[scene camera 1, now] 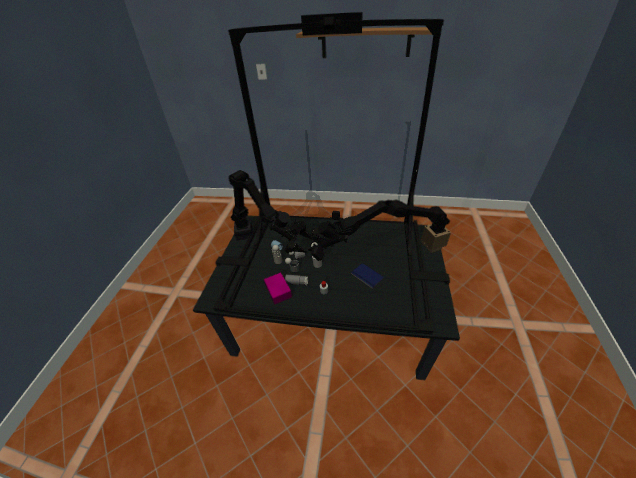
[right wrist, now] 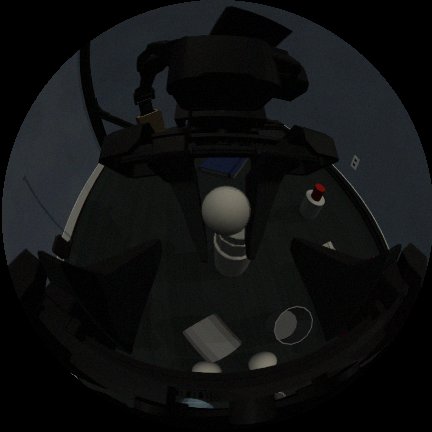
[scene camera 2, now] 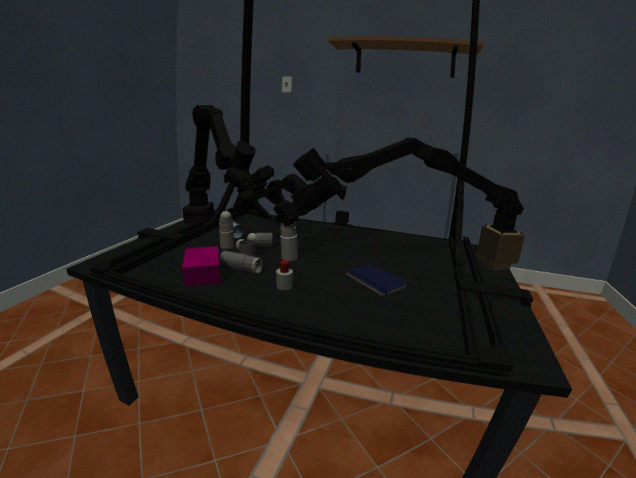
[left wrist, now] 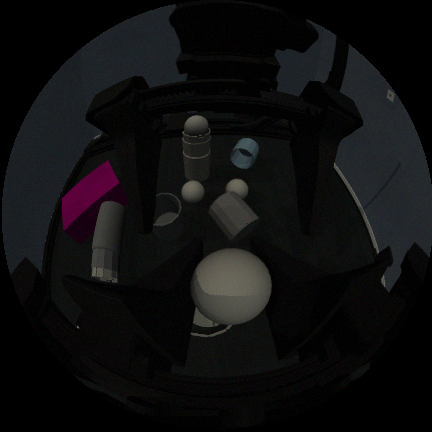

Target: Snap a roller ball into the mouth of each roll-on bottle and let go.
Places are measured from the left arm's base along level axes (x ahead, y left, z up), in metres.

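Pixels of known places: left gripper, fingertip midpoint: (scene camera 1: pixel 309 247) (right wrist: pixel 227 259) (scene camera 2: pixel 279 219) (left wrist: pixel 226 243); right gripper, fingertip midpoint: (scene camera 1: pixel 309 245) (right wrist: pixel 228 246) (scene camera 2: pixel 280 213) (left wrist: pixel 228 235); left arm's base, origin of the base link: (scene camera 1: pixel 437 229) (right wrist: pixel 146 112) (scene camera 2: pixel 503 229); right arm's base, origin of the base link: (scene camera 1: pixel 242 225) (scene camera 2: pixel 198 205).
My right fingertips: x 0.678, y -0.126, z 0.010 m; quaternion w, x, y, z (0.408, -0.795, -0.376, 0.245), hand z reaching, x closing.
For each thing: its top centre in the pictures, then the offset to it from my right fingertips.
- pale roller ball, middle of its top: (left wrist: pixel 238 282) (right wrist: pixel 225 192) 0.022 m back, 0.015 m left, 0.021 m up
- upright grey roll-on bottle, middle of its top: (left wrist: pixel 209 306) (right wrist: pixel 236 215) (scene camera 2: pixel 289 221) (scene camera 1: pixel 316 250) 0.024 m back, 0.029 m left, 0.016 m down
- upright bottle, middle of its top: (left wrist: pixel 195 129) (scene camera 2: pixel 225 218) (scene camera 1: pixel 275 249) 0.165 m ahead, 0.076 m right, 0.035 m down
- open bottle, middle of its top: (right wrist: pixel 294 325) (left wrist: pixel 161 207) (scene camera 2: pixel 247 242) (scene camera 1: pixel 294 263) 0.095 m ahead, 0.015 m left, 0.080 m down
- third bottle, middle of its top: (left wrist: pixel 98 234) (scene camera 2: pixel 240 254) (scene camera 1: pixel 296 276) 0.109 m ahead, 0.109 m left, 0.079 m down
- magenta box, middle of its top: (left wrist: pixel 84 190) (scene camera 2: pixel 201 256) (scene camera 1: pixel 277 284) 0.210 m ahead, 0.126 m left, 0.076 m down
- small red-topped bottle, middle of its top: (right wrist: pixel 319 187) (scene camera 2: pixel 284 262) (scene camera 1: pixel 323 282) 0.001 m back, 0.205 m left, 0.062 m down
- blue book, middle of its top: (scene camera 2: pixel 376 277) (right wrist: pixel 228 155) (scene camera 1: pixel 367 274) 0.234 m back, 0.196 m left, 0.114 m down
- light blue ring, middle of its top: (left wrist: pixel 246 142) (scene camera 2: pixel 234 223) 0.148 m ahead, 0.175 m right, 0.079 m down
My left gripper (scene camera 1: pixel 314 248) (scene camera 2: pixel 288 221) (left wrist: pixel 226 243) is shut on a pale roller ball (left wrist: pixel 231 285) (right wrist: pixel 225 209). It holds the ball just above the mouth of an upright grey roll-on bottle (scene camera 1: pixel 317 261) (scene camera 2: pixel 289 246) (right wrist: pixel 231 255). My right gripper (left wrist: pixel 228 235) (right wrist: pixel 228 246) is open and empty, facing the left one over a cluster of bottles. There, one upright bottle (scene camera 1: pixel 276 254) (scene camera 2: pixel 226 230) (left wrist: pixel 196 151) carries a ball. An open bottle (left wrist: pixel 167 209) (right wrist: pixel 293 324) stands upright. Another bottle (left wrist: pixel 233 215) (right wrist: pixel 211 338) lies tipped beside two loose balls (left wrist: pixel 192 190) (left wrist: pixel 236 187). A third bottle (scene camera 1: pixel 297 280) (scene camera 2: pixel 241 261) (left wrist: pixel 106 238) lies flat.
A magenta box (scene camera 1: pixel 277 287) (scene camera 2: pixel 201 266) sits left of the bottles. A small red-topped bottle (scene camera 1: pixel 324 286) (scene camera 2: pixel 284 276) stands in front, a blue book (scene camera 1: pixel 367 275) (scene camera 2: pixel 376 279) to the right, a brown box (scene camera 1: pixel 435 238) (scene camera 2: pixel 501 247) at the far right. A light blue ring (left wrist: pixel 245 153) lies near the cluster.
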